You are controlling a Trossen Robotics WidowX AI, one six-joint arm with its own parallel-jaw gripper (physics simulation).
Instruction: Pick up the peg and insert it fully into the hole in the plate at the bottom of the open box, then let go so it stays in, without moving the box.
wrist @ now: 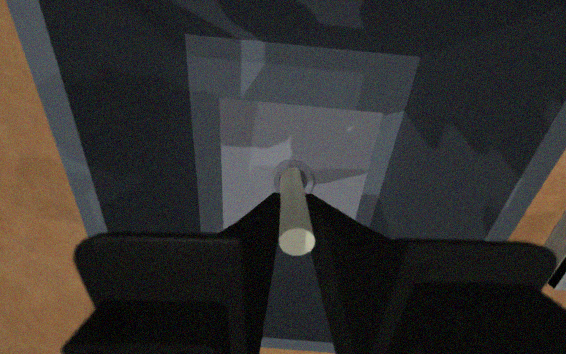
Labels:
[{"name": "gripper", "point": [291,200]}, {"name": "dark blue-grey box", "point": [464,145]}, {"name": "pale peg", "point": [296,237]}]

